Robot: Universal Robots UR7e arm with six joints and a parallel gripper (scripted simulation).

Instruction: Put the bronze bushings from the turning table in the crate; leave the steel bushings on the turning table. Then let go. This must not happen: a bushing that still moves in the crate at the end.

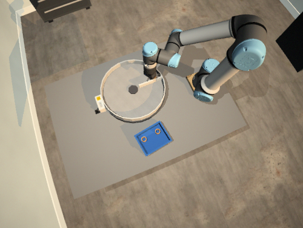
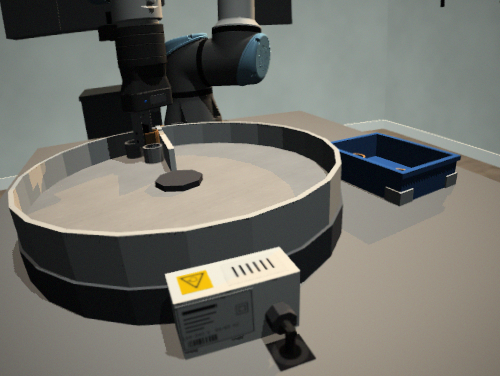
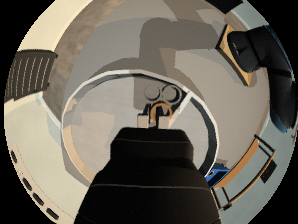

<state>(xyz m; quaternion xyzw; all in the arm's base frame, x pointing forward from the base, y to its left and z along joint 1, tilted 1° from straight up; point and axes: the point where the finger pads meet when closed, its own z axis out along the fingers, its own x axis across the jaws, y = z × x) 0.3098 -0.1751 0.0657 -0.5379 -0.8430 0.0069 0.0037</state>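
Right now the blue crate is 18 cm ahead of my hand, 36 cm to the left of it and 7 cm below it. The rest, counted from my hand: round turning table: 15 cm ahead, 2 cm to the left, 4 cm below.
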